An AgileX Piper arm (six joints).
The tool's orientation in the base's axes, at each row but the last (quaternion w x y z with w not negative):
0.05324, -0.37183, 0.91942, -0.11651
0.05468, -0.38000, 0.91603, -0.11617
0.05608, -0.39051, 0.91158, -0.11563
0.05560, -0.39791, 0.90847, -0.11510
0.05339, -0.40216, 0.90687, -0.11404
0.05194, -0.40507, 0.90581, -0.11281
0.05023, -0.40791, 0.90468, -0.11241
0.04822, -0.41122, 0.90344, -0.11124
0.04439, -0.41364, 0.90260, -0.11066
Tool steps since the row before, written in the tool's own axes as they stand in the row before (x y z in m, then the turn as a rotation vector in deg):
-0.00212, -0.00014, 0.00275, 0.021, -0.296, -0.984
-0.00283, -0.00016, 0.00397, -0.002, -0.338, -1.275
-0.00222, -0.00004, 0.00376, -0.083, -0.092, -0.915
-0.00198, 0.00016, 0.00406, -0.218, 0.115, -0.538
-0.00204, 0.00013, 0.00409, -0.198, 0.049, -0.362
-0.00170, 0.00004, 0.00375, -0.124, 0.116, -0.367
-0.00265, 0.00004, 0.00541, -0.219, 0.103, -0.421
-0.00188, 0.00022, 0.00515, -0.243, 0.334, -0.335
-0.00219, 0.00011, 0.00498, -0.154, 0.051, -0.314
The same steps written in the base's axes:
0.00212, 0.00090, -0.00260, 0.002, -0.049, 1.027
0.00285, 0.00122, -0.00376, -0.008, -0.011, 1.319
0.00228, 0.00095, -0.00360, -0.055, 0.152, 0.909
0.00201, 0.00089, -0.00395, -0.038, 0.325, 0.493
0.00205, 0.00093, -0.00398, 0.029, 0.238, 0.339
0.00180, 0.00068, -0.00364, -0.069, 0.227, 0.327
0.00271, 0.00113, -0.00526, -0.007, 0.299, 0.383
0.00199, 0.00073, -0.00506, -0.145, 0.450, 0.244
0.00221, 0.00091, -0.00489, 0.009, 0.200, 0.291

